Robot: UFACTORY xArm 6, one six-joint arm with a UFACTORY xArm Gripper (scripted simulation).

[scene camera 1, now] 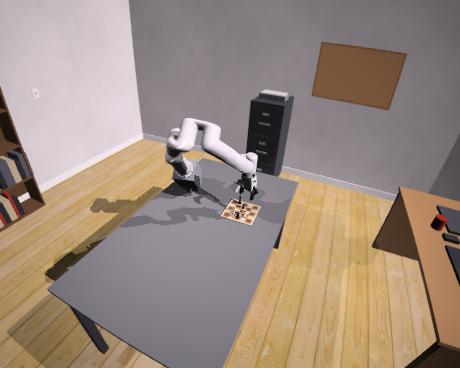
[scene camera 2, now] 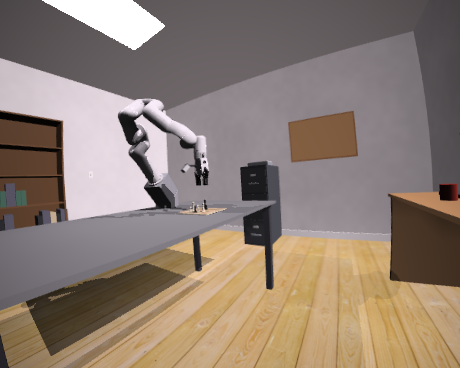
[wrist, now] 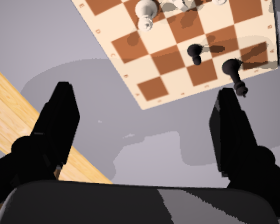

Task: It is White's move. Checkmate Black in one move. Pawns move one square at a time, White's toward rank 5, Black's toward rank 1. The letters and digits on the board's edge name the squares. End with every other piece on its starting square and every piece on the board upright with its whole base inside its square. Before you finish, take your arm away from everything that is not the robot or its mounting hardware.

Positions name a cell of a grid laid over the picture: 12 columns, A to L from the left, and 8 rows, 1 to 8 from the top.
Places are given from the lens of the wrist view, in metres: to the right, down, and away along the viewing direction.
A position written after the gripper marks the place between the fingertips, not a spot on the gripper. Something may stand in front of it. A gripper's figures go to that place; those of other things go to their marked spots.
gripper (wrist: G4): 0.00, -0.01, 0.13
chessboard (wrist: G3): 0.02, -0.06, 0.30
